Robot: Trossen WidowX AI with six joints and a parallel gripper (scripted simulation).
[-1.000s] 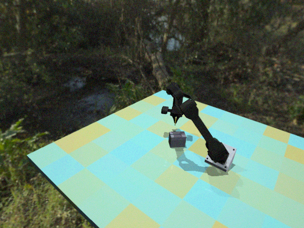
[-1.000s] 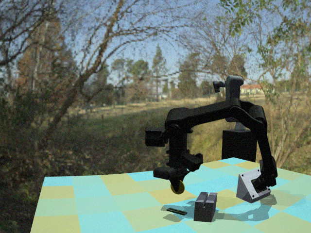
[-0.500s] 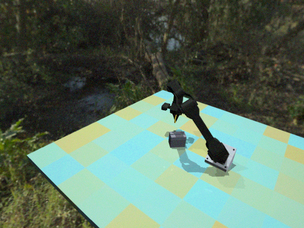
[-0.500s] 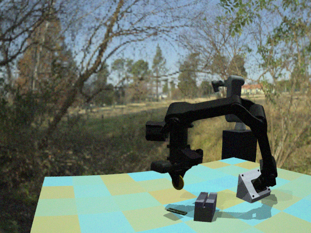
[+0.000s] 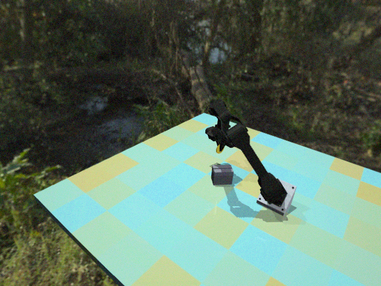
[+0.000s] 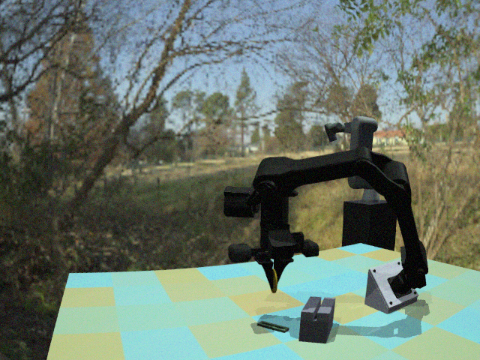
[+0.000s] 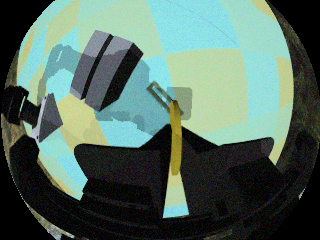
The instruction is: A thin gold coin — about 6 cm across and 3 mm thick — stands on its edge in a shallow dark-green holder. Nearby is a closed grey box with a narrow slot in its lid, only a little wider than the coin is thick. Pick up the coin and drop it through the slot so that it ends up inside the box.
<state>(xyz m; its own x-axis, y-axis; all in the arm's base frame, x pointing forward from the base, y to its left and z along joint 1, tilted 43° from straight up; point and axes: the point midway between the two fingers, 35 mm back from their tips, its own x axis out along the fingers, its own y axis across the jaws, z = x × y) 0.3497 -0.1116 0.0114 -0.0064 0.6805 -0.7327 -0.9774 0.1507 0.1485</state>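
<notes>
Now: the coin 2 cm above my gripper tip.
</notes>
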